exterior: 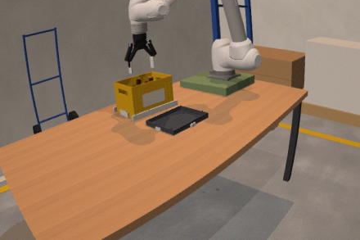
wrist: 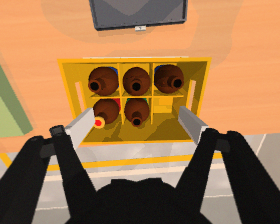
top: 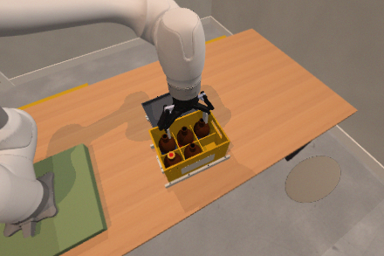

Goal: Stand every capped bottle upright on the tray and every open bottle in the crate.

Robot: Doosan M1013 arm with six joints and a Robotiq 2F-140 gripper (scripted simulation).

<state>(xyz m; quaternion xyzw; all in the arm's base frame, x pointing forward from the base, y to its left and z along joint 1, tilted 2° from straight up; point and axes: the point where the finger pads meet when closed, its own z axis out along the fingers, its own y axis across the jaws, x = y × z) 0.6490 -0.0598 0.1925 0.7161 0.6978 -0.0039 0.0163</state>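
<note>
Now: hand 90 mm past the bottle, 40 mm to the left of it and 150 mm above it. Also, from my hand: crate (10 mm to the right, 150 mm below); then tray (10 mm ahead, 270 mm to the left, 220 mm below).
</note>
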